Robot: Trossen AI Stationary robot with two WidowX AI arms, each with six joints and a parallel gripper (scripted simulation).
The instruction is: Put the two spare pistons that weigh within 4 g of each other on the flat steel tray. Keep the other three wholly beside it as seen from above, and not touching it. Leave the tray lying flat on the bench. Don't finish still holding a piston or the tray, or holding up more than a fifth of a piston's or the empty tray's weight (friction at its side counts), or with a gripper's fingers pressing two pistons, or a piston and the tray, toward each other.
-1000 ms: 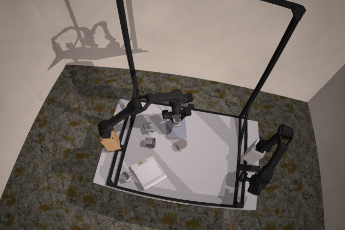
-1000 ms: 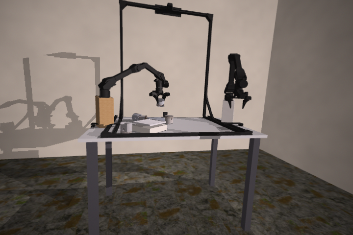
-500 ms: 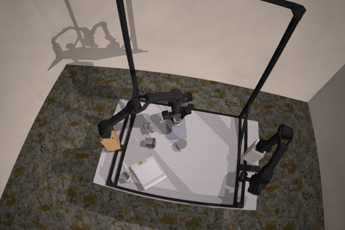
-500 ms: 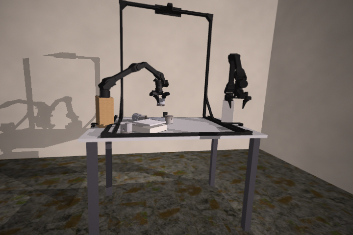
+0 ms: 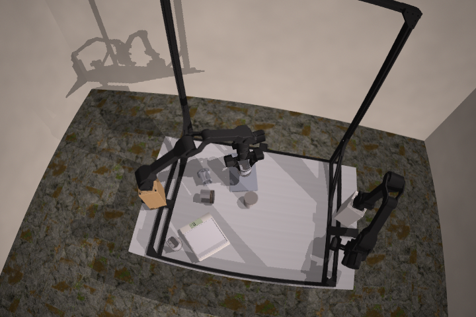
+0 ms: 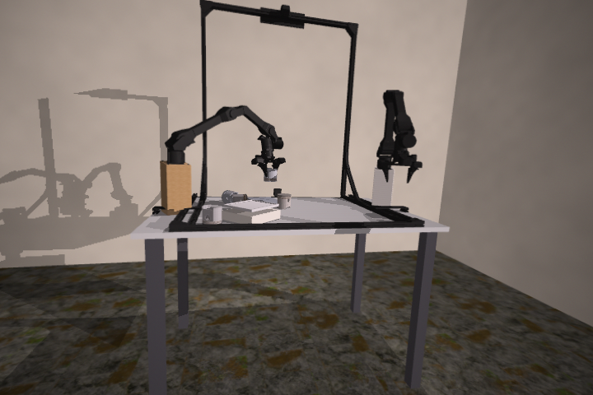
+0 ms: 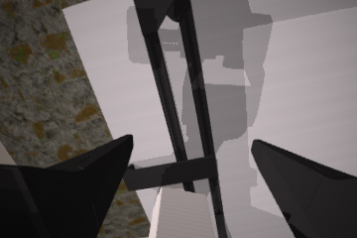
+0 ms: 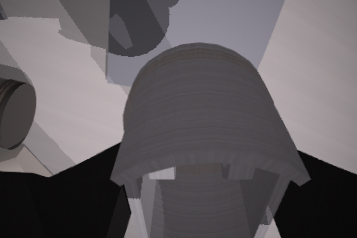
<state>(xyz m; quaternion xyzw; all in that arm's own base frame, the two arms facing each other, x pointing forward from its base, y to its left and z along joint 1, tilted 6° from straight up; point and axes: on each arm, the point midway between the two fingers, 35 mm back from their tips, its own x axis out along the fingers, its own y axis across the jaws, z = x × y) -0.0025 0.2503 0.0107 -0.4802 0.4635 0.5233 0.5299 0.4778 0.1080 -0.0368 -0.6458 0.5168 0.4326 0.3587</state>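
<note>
Now: right hand 18 cm above the flat steel tray, 5 cm past it and 1 cm to the left of it.
</note>
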